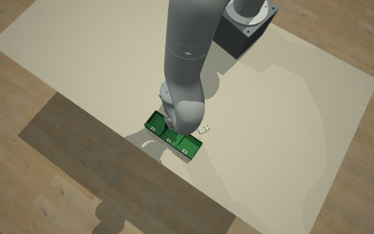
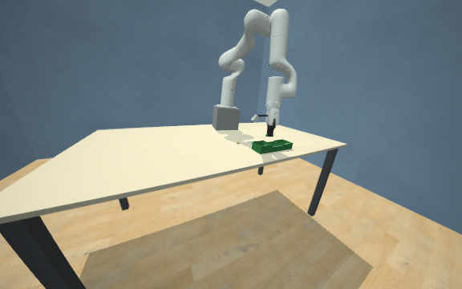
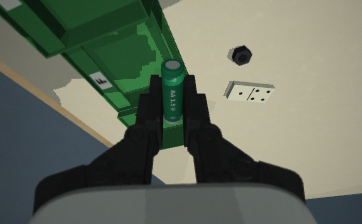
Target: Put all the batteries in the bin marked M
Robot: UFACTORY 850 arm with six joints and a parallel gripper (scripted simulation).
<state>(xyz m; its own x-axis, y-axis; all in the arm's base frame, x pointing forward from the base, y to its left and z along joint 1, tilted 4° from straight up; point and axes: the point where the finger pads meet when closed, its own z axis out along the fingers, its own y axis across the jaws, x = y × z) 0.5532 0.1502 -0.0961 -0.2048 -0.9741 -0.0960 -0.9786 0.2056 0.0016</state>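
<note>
The row of green bins lies 4 cm ahead of my hand, 1 cm to the left of it and 7 cm below it. Also, from my hand: white die 8 cm behind, 8 cm to the left, 8 cm below; green AA battery 2 cm below; small black piece 6 cm behind, 3 cm to the left, 9 cm below.
</note>
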